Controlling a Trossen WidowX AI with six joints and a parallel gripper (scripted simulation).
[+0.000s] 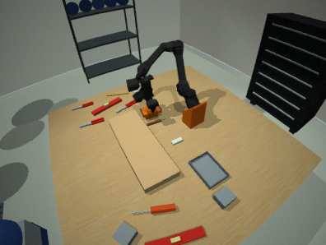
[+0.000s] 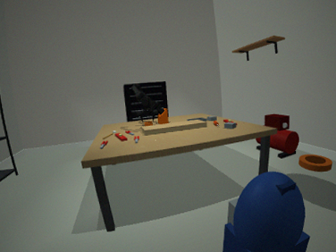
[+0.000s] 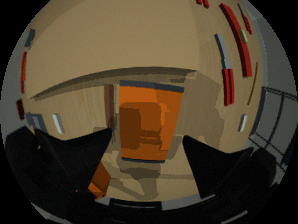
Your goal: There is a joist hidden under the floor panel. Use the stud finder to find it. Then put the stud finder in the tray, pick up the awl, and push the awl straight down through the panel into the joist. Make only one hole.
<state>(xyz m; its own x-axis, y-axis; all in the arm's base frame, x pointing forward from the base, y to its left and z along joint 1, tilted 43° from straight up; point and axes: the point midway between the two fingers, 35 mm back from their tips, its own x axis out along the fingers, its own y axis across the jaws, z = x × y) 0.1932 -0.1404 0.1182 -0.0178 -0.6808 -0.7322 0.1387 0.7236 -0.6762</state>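
Now: the orange stud finder 10 mm behind my gripper tip and 50 mm below it. Round my gripper tip: indicator window: 30 mm behind, 10 mm to the left, 60 mm below; grey tray: 50 mm behind, 500 mm to the left, 50 mm below; awl: 10 mm behind, 70 mm to the left, 60 mm below.
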